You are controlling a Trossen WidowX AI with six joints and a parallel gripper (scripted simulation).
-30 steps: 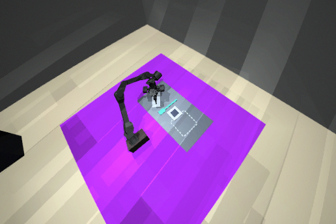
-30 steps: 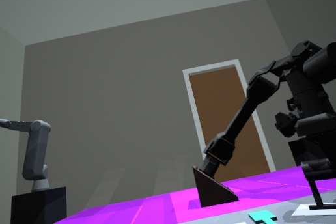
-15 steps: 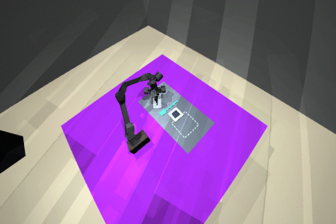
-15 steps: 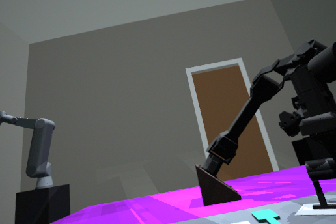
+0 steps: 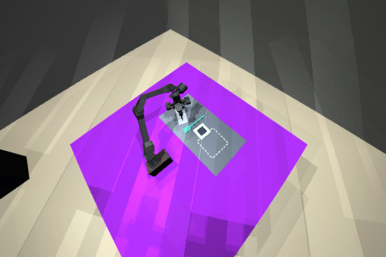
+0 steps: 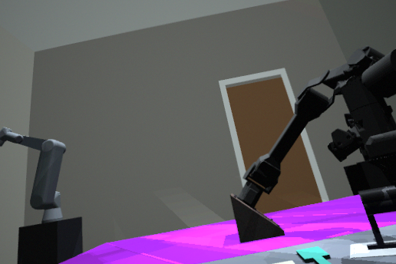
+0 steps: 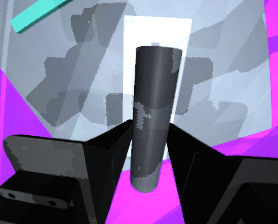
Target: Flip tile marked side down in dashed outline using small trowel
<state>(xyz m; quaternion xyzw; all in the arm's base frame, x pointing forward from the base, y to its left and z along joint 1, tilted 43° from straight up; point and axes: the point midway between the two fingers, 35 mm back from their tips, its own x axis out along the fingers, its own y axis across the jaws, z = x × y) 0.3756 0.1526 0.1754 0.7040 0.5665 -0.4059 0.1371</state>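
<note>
My gripper tip is 15 cm to the left of the teal trowel and 6 cm above it. Round my gripper tip: grey mat: 2 cm ahead, 21 cm to the right, 8 cm below; white tile: 2 cm ahead, 24 cm to the right, 6 cm below.
</note>
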